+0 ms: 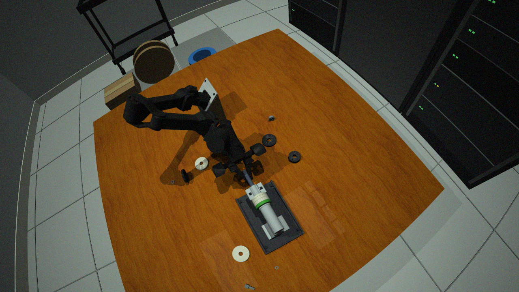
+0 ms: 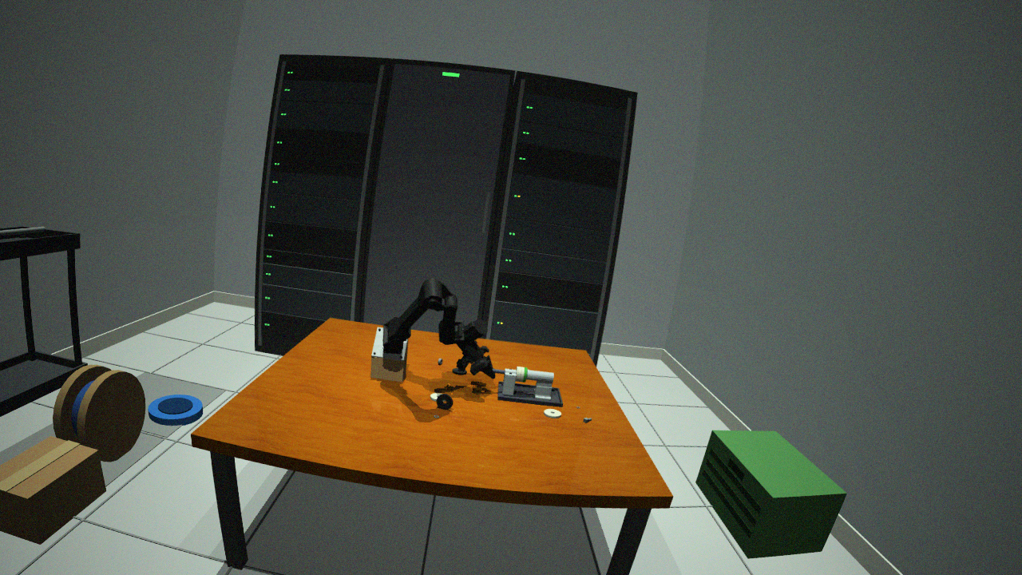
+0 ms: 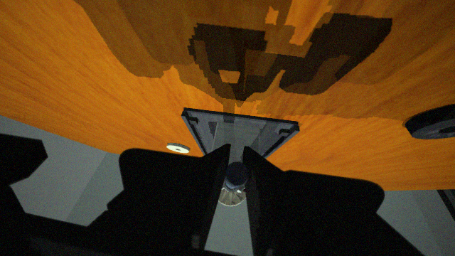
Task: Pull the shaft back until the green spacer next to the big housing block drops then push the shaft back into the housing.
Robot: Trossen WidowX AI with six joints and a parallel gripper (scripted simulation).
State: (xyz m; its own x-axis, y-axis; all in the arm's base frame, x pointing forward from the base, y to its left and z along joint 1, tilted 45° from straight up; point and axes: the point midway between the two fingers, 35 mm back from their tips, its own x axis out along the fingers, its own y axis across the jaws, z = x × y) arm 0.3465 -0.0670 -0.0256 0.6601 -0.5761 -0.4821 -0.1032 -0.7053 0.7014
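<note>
Now: gripper tip 6 cm short of the dark shaft, 3 cm below it and 1 cm to the left of it. The rest, counted from my gripper tip: green spacer: 11 cm ahead, 2 cm above, 1 cm to the right; cream spacer: 9 cm ahead, 2 cm above, 1 cm to the right; nut: 23 cm to the left, 20 cm behind, 4 cm below.
</note>
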